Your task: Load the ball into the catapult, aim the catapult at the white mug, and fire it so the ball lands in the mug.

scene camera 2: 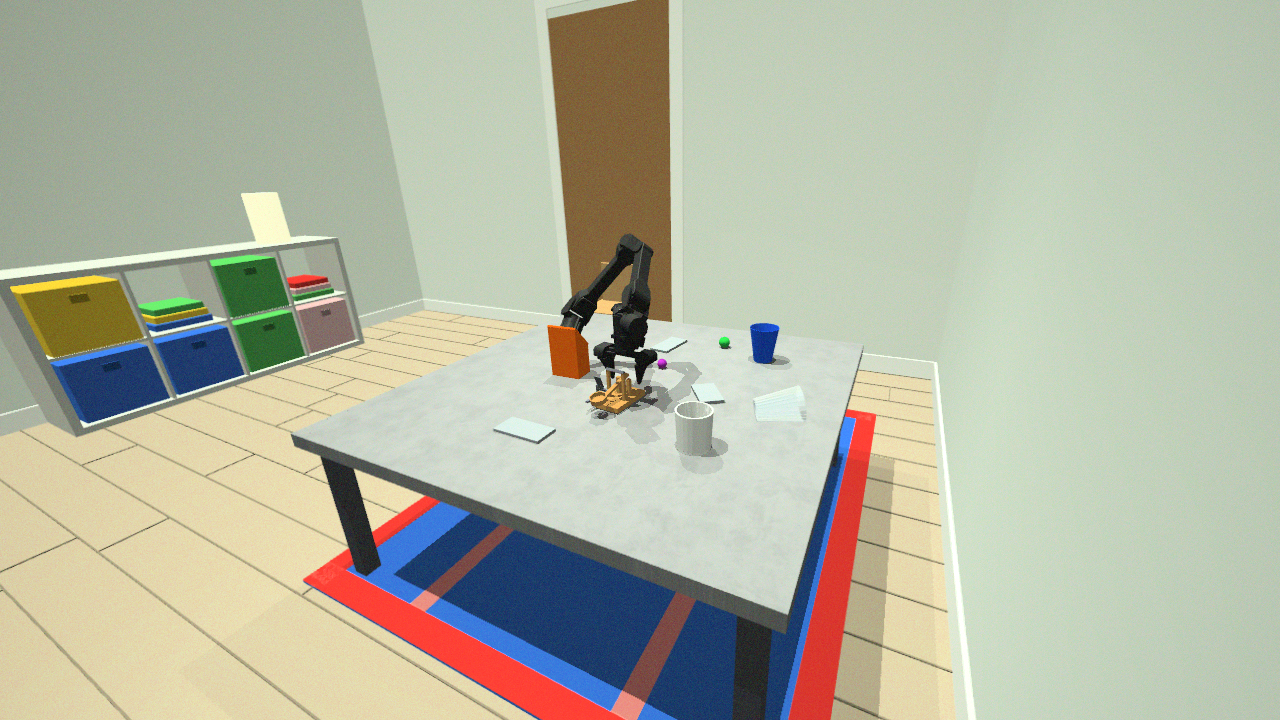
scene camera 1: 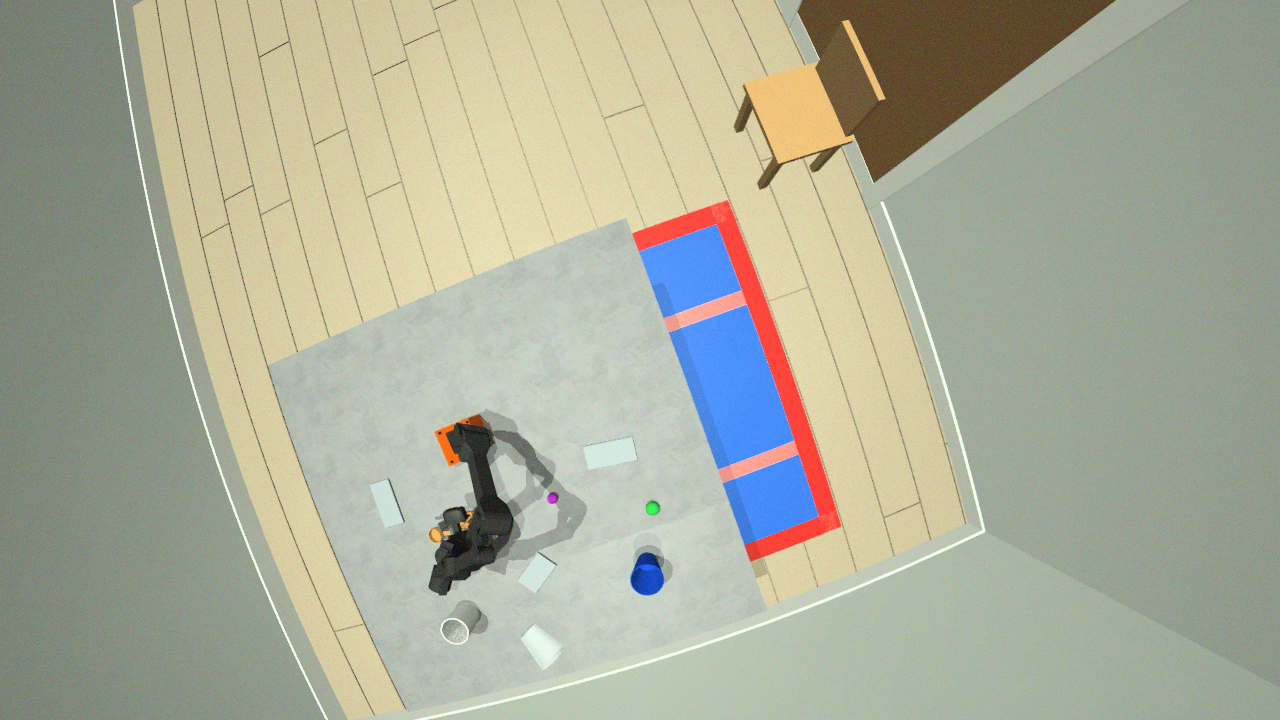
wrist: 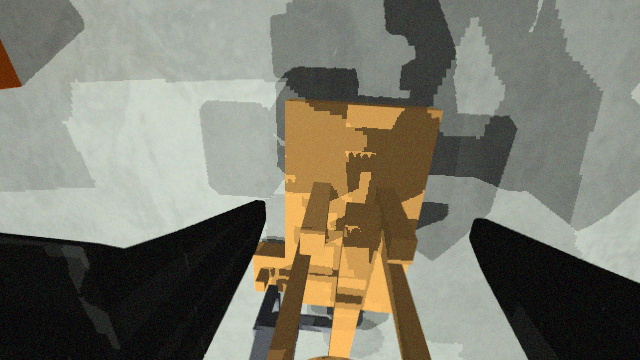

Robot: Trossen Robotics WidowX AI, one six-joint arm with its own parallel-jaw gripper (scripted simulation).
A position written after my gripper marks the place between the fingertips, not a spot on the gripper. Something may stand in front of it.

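Note:
State of my gripper [scene camera 2: 626, 381] [scene camera 1: 472, 529] [wrist: 365, 218]: open, holding nothing. A wooden catapult is visible at [scene camera 2: 621, 394] and [wrist: 355, 173]. A white mug [scene camera 2: 694, 420] is also present; in the wrist view it is out of frame.

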